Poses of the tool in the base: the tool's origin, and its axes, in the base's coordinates. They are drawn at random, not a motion.
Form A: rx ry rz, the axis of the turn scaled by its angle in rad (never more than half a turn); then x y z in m.
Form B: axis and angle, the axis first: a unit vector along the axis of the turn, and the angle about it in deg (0 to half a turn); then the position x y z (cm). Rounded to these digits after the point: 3 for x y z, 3 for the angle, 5 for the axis.
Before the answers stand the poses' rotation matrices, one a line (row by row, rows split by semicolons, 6 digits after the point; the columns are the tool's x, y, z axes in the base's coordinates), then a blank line. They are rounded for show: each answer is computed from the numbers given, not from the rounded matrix.
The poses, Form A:
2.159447 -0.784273 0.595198 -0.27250 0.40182 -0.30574
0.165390 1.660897 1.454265 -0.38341 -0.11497 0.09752
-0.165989 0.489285 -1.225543 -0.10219 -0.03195 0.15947
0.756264 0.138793 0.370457 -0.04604 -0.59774 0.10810
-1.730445 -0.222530 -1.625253 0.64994 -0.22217 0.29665
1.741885 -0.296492 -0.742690 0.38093 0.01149 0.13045
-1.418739 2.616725 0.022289 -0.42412 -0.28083 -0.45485
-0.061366 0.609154 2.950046 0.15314 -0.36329 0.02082
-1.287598 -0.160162 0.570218 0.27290 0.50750 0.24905
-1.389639 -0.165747 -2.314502 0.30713 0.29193 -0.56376
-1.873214 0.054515 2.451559 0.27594 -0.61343 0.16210
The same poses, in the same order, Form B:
0.704149 -0.691174 0.162646; -0.342623 -0.531370 -0.774761; 0.621920 0.489821 -0.610976
-0.590657 -0.436078 0.678940; 0.615394 0.300791 0.728570; -0.521932 0.848151 0.090695
0.250335 0.859910 0.444845; -0.929838 0.341536 -0.136946; -0.269692 -0.379352 0.885075
0.926385 -0.277719 0.254328; 0.376464 0.666422 -0.643550; 0.009236 0.691921 0.721914
0.182699 0.585142 0.790082; -0.351232 -0.711733 0.608335; 0.918291 -0.388644 0.075488
0.766907 0.176295 -0.617068; -0.552784 -0.306986 -0.774719; -0.326010 0.935243 -0.137977
-0.535181 -0.833515 0.137234; -0.831057 0.548639 0.091325; -0.151412 -0.065174 -0.986320
-0.990905 -0.133856 -0.013774; 0.117452 -0.910315 0.396903; -0.065667 0.391676 0.917757
0.852064 -0.310632 -0.421302; 0.484566 0.163723 0.859297; -0.197948 -0.936324 0.290024
-0.402923 0.422082 0.812096; -0.302056 -0.898920 0.317342; 0.863953 -0.117434 0.489688
-0.262005 -0.065750 -0.962824; 0.022886 -0.997819 0.061912; -0.964795 -0.005814 0.262938

0.90989 -0.33046 0.25079 135.980 -27.250 40.182 -30.574
0.07471 0.75025 0.65692 126.840 -38.341 -11.497 9.752
-0.12480 0.36788 -0.92146 76.204 -10.219 -3.195 15.947
0.88609 0.16262 0.43405 48.901 -4.604 -59.774 10.810
-0.72573 -0.09333 -0.68162 136.617 64.994 -22.217 29.665
0.90880 -0.15469 -0.38749 109.818 38.093 1.149 13.045
-0.47662 0.87908 0.00749 170.551 -42.412 -28.083 -45.485
-0.02037 0.20218 0.97914 172.627 15.314 -36.329 2.082
-0.90849 -0.11301 0.40233 81.205 27.290 50.750 24.905
-0.51378 -0.06128 -0.85573 154.969 30.713 29.193 -56.376
-0.60705 0.01767 0.79447 176.802 27.594 -61.343 16.210

